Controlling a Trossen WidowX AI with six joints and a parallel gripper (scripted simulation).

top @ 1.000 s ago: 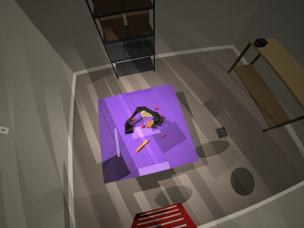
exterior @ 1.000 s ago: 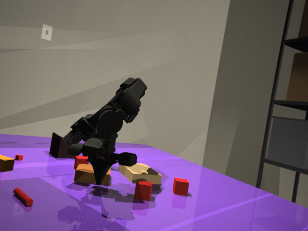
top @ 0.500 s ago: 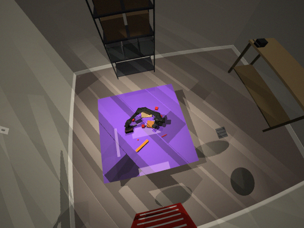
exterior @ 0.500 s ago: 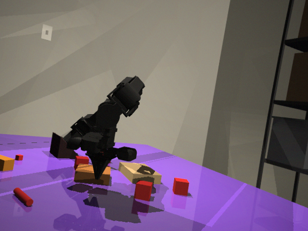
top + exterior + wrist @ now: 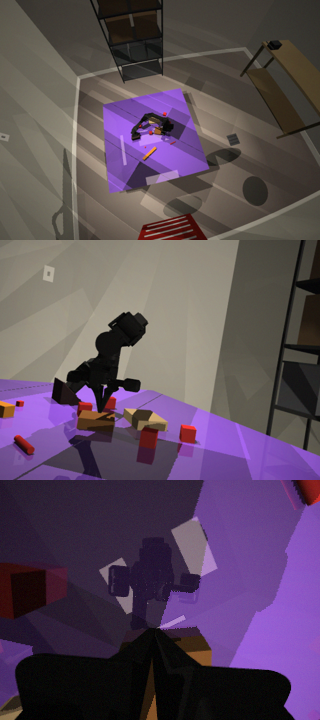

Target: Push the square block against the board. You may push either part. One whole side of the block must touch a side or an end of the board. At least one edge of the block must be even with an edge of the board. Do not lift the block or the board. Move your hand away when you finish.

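Right now my gripper tip is 90 mm past the square block, 20 mm to the right of it and 50 mm above it. From my gripper tip the other things lie so: long orange bar (250 mm behind, 270 mm to the right, 40 mm below); then tan board (120 mm behind, 190 mm to the left, 50 mm below).
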